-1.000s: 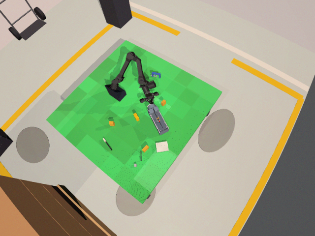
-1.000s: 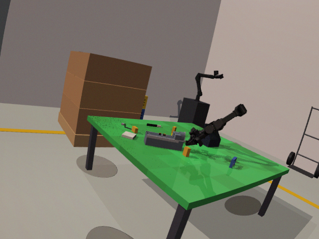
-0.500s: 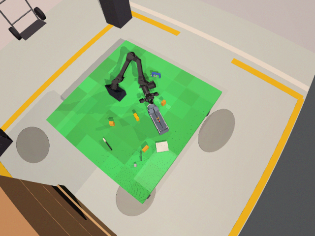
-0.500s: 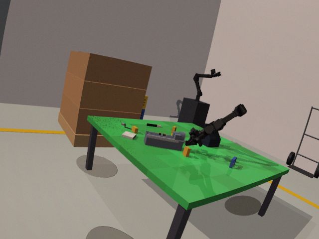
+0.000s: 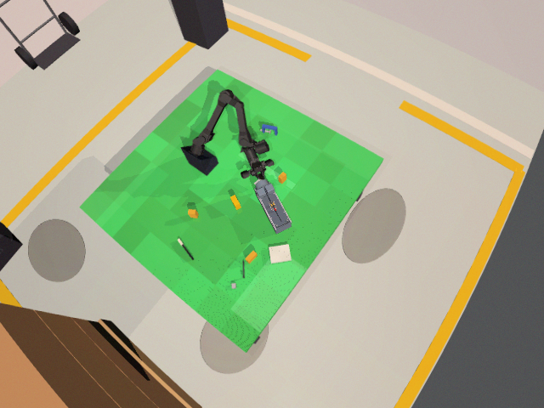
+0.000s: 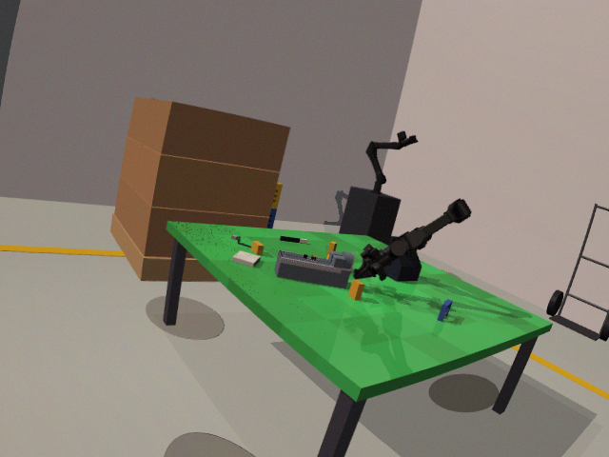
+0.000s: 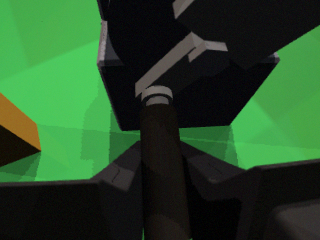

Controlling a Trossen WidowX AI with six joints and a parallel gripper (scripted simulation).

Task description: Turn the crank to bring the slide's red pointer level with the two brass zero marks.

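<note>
My gripper tip is now 30 mm below the dark handle, 20 mm past it and 10 mm to the right of it. From my gripper tip the other things lie so: blue bracket: 320 mm to the left, 180 mm behind, 10 mm below; then red pointer: 160 mm ahead, 110 mm to the right, 40 mm above; then white pad: 300 mm ahead, 280 mm to the right, 30 mm below.
</note>
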